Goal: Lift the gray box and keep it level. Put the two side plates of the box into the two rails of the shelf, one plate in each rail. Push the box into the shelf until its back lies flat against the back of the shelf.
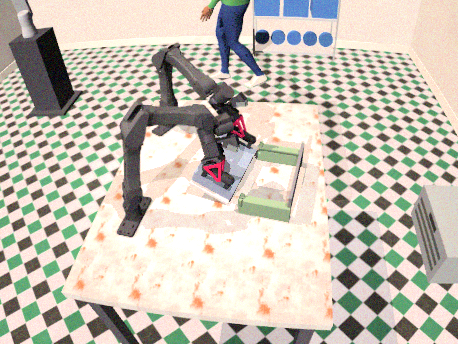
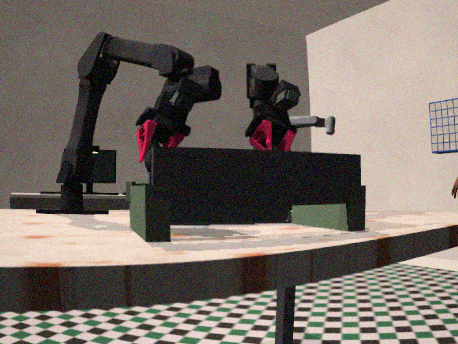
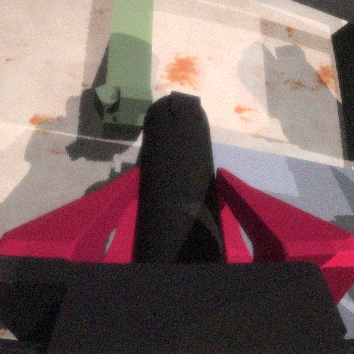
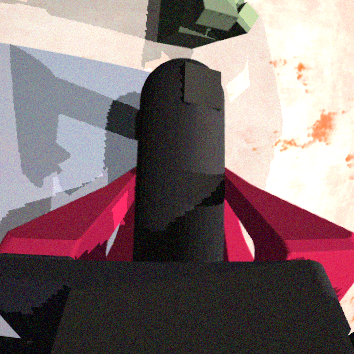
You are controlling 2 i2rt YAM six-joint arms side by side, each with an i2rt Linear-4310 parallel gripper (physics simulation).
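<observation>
The gray box point(image 1: 246, 157) point(image 3: 255, 162) point(image 4: 95, 72) looks about level beside the open side of the shelf, its leading edge close to the rail ends. The shelf has two green rails, the near rail point(image 1: 265, 208) point(image 2: 139, 212) point(image 4: 220, 15) and the far rail point(image 1: 279, 155) point(image 2: 320, 216) point(image 3: 131, 60), and a dark back panel point(image 2: 255, 187). My left gripper point(image 1: 248, 140) point(image 2: 275, 142) point(image 3: 177, 178) is shut on the box at its far side. My right gripper point(image 1: 226, 180) point(image 2: 160, 140) point(image 4: 179, 176) is shut on its near side. The fingers hide the side plates; plate-to-rail contact and any gap under the box are hidden.
The speckled table point(image 1: 170, 280) point(image 2: 60, 240) carries both arms and the shelf. Both forearms reach over the box close together. A black pedestal point(image 1: 45, 70), a person point(image 1: 232, 35) and a gray cabinet point(image 1: 442, 225) stand off the table.
</observation>
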